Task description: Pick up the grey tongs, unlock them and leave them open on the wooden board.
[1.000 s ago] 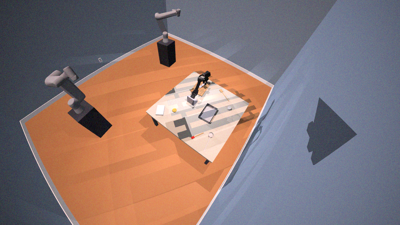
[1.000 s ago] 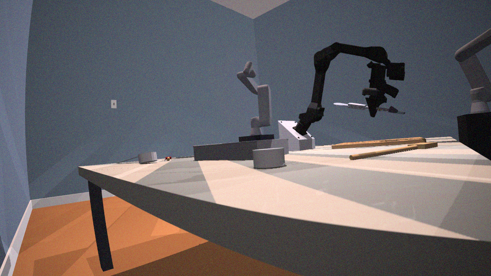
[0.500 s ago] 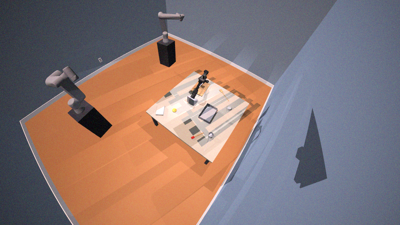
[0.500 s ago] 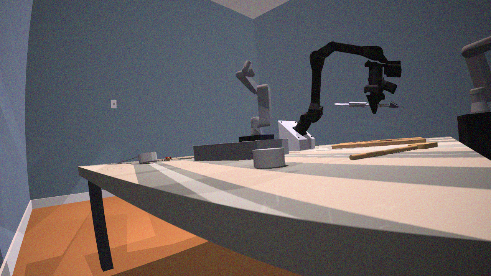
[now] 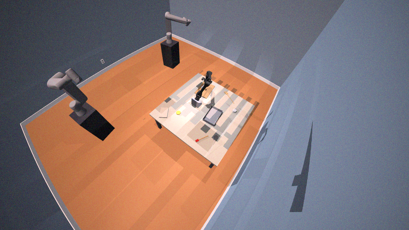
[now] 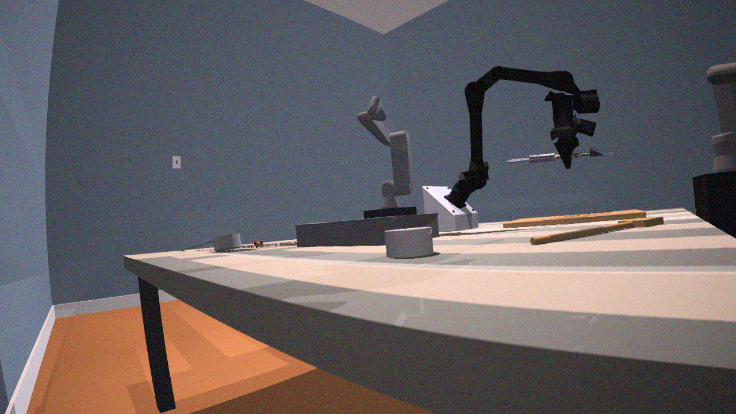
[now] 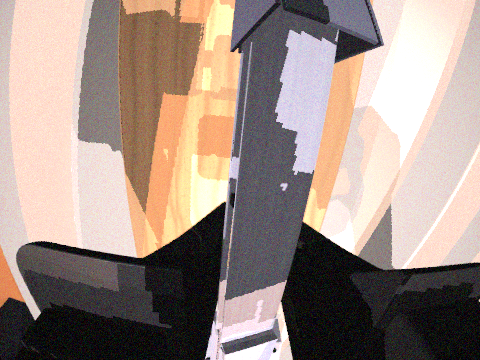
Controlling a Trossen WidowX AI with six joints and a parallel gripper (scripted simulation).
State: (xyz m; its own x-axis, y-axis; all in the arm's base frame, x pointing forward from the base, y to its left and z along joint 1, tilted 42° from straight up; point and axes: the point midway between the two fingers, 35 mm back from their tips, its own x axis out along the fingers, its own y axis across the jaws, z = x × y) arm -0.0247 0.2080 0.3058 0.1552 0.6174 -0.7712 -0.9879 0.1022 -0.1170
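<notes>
Now: the wooden board 140 mm below my gripper tip and 10 mm behind it. From my gripper tip the other things lie so: roasting tin: 450 mm to the right, 370 mm ahead, 120 mm below; yellow disc: 680 mm to the right, 140 mm below, 130 mm behind.
</notes>
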